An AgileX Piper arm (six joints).
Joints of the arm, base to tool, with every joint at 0 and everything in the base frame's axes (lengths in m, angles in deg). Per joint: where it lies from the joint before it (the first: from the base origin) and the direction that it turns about. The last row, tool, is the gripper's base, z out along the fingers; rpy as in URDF.
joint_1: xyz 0 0 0.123 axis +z
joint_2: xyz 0 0 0 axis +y
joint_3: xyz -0.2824 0 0.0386 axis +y
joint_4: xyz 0.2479 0 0.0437 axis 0.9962 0 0.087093
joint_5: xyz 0 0 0 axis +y
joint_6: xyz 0.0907 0 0.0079 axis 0.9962 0 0.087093
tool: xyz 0 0 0 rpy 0 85 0
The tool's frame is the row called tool.
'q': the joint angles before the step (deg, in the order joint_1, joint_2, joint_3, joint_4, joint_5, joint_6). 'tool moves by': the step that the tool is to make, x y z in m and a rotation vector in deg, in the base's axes. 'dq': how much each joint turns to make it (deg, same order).
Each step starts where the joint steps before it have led.
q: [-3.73, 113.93, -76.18, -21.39, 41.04, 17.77]
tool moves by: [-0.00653, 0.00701, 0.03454, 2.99, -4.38, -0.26]
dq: [0.31, -5.23, 0.00, 4.72, 0.61, -2.15]
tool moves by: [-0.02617, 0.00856, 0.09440, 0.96, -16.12, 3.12]
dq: [0.36, -14.00, 0.00, 3.86, -2.80, -4.04]
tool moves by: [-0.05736, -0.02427, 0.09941, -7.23, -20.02, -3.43]
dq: [-4.15, -15.40, 0.00, -7.28, -5.02, 2.30]
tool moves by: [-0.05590, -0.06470, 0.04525, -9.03, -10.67, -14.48]
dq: [-13.96, -7.28, 0.45, -10.18, -5.15, 4.72]
